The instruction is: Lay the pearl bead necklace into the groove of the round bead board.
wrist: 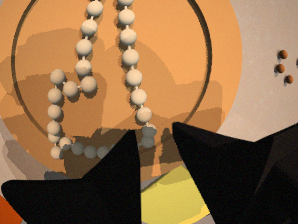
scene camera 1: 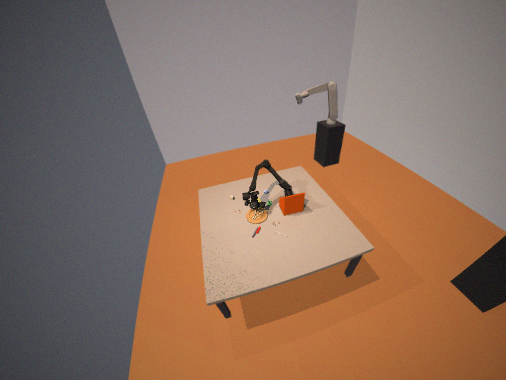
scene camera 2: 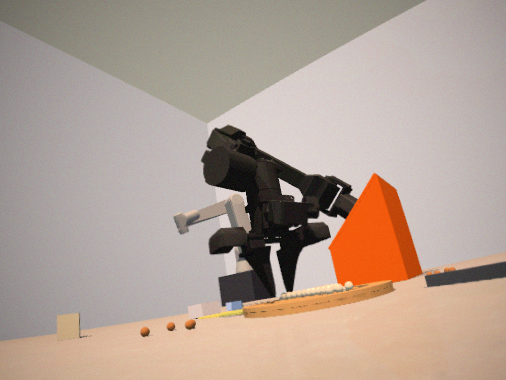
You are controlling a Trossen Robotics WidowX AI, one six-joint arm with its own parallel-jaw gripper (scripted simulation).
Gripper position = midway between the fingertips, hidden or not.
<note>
In view: the gripper (scene camera 2: pixel 281 294) and a round wooden bead board (wrist: pixel 104 116).
The gripper shows as well in the wrist view (wrist: pixel 154 132).
</note>
